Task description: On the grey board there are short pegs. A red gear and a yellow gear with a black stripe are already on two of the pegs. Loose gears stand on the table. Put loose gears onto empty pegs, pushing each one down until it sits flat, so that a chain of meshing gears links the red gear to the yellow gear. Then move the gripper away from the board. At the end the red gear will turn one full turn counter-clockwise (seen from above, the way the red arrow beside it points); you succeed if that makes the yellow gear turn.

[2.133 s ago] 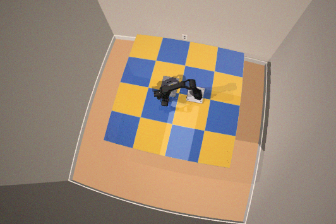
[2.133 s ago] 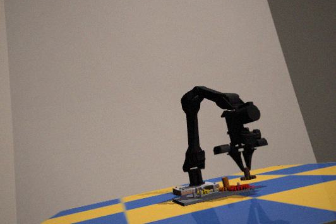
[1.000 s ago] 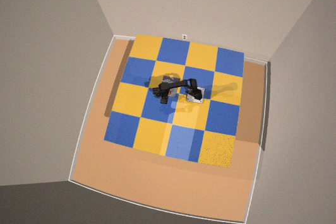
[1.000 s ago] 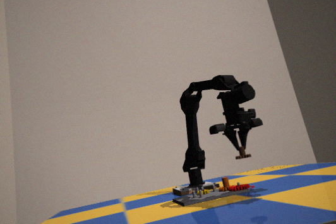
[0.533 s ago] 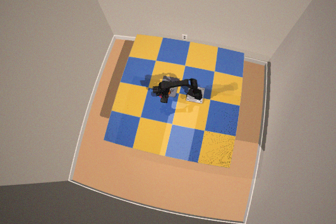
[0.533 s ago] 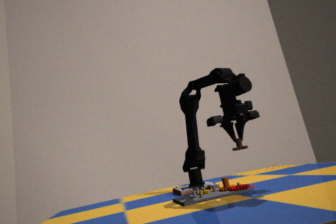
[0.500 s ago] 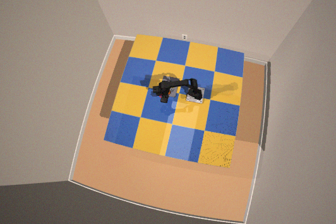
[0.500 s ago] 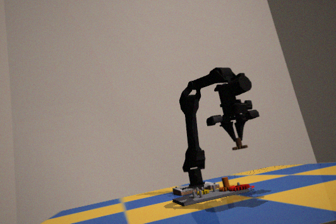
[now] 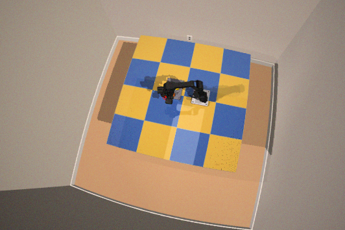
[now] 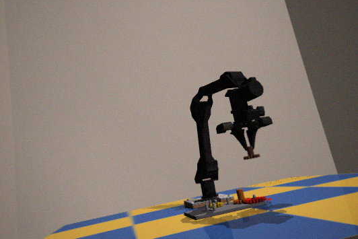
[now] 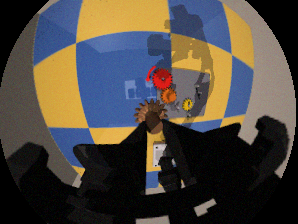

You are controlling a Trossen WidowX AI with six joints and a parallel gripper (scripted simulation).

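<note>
The yellow gear lies 10 mm ahead of my gripper tip, 150 mm to the right of it and 150 mm below it. From my gripper tip the other things lie so: red arrow: 80 mm ahead, 150 mm below; then red gear: 70 mm ahead, 40 mm to the right, 150 mm below; then orange gear: 30 mm ahead, 70 mm to the right, 140 mm below.
</note>
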